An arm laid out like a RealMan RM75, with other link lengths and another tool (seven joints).
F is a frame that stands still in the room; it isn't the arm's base.
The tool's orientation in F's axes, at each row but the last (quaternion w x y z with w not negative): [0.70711 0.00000 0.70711 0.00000]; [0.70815 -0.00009 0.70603 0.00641]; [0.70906 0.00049 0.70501 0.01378]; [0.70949 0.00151 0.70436 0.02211]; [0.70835 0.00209 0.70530 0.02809]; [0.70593 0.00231 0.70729 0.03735]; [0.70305 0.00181 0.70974 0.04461]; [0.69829 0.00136 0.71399 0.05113]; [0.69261 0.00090 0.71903 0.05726]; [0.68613 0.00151 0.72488 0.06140]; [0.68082 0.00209 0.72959 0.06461]
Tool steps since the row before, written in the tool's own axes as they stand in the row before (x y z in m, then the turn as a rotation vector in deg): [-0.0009 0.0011 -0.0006 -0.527 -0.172 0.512]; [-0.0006 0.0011 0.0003 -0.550 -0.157 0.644]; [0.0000 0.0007 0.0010 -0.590 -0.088 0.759]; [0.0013 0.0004 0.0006 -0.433 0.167 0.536]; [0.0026 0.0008 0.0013 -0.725 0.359 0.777]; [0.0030 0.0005 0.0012 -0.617 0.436 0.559]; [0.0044 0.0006 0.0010 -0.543 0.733 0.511]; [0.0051 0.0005 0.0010 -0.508 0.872 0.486]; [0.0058 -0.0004 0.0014 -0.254 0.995 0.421]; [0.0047 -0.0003 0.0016 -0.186 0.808 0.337]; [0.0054 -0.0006 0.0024 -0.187 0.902 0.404]
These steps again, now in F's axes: [-0.0006 0.0011 0.0009 0.512 -0.172 0.527]; [0.0003 0.0011 0.0006 0.644 -0.156 0.551]; [0.0010 0.0007 0.0000 0.757 -0.086 0.593]; [0.0006 0.0005 -0.0013 0.528 0.168 0.442]; [0.0013 0.0010 -0.0026 0.761 0.356 0.744]; [0.0012 0.0007 -0.0030 0.539 0.428 0.640]; [0.0009 0.0009 -0.0044 0.472 0.726 0.586]; [0.0008 0.0009 -0.0051 0.437 0.865 0.562]; [0.0012 0.0002 -0.0059 0.352 1.002 0.322]; [0.0013 0.0002 -0.0048 0.280 0.815 0.241]; [0.0020 0.0001 -0.0056 0.338 0.914 0.247]
